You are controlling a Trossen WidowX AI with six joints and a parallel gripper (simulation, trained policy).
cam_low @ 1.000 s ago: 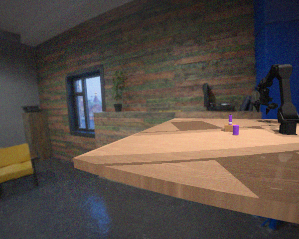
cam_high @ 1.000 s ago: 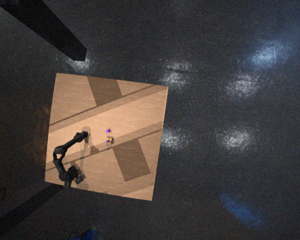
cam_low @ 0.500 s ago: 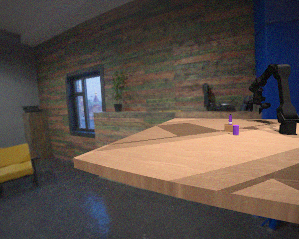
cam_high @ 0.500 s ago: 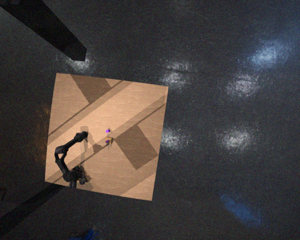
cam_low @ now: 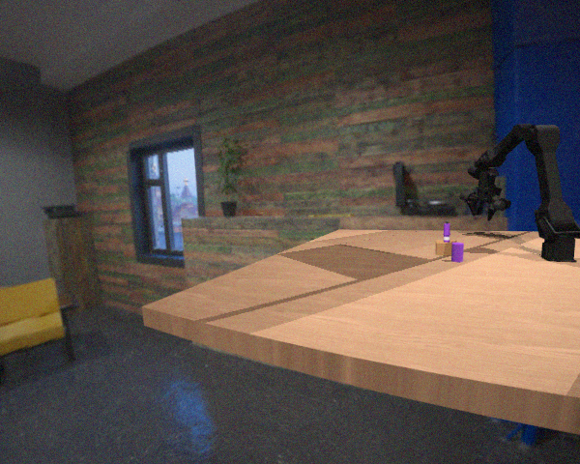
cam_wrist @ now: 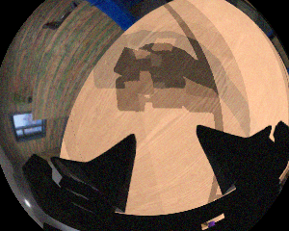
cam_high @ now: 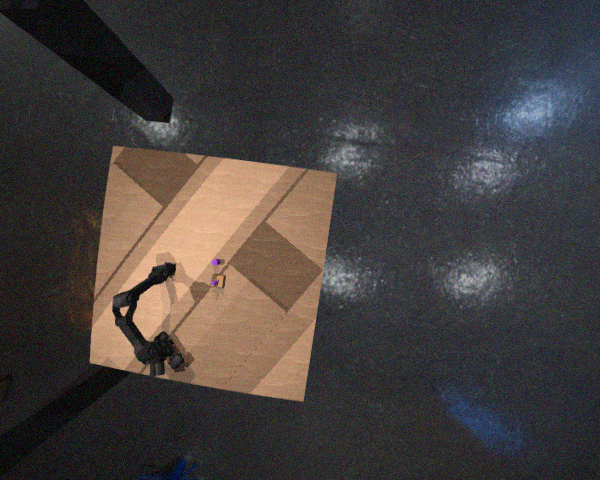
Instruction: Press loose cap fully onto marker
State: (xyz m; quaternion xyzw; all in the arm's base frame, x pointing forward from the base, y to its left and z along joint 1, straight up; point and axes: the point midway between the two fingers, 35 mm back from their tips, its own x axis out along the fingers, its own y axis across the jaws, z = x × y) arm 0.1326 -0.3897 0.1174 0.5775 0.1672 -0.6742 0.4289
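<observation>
Right now my gripper tip is 48 cm to the right of the purple cap, 14 cm short of it and 6 cm above it. Also, from my gripper tip: purple marker: 38 cm to the left, 16 cm ahead; then tan holder block: 38 cm to the left, 16 cm ahead, 7 cm below.
</observation>
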